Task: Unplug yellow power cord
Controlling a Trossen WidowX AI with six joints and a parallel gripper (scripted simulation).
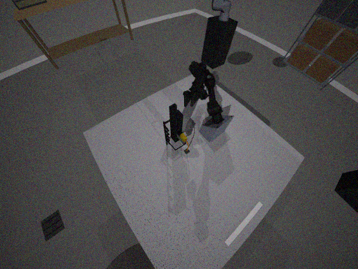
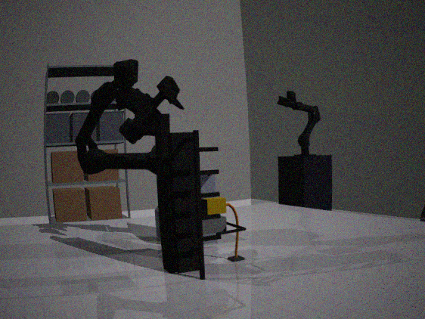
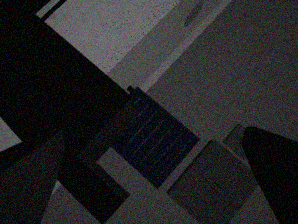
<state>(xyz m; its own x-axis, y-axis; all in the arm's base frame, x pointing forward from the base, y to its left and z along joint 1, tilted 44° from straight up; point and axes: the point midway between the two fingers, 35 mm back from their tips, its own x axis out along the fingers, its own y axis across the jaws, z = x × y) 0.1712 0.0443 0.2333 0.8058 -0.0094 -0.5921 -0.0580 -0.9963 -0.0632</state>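
My gripper tip is 190 mm above the yellow plug, 70 mm short of it and 50 mm to the right of it. Round my gripper tip: dark anchor (330 mm below, 120 mm to the left, 70 mm ahead).
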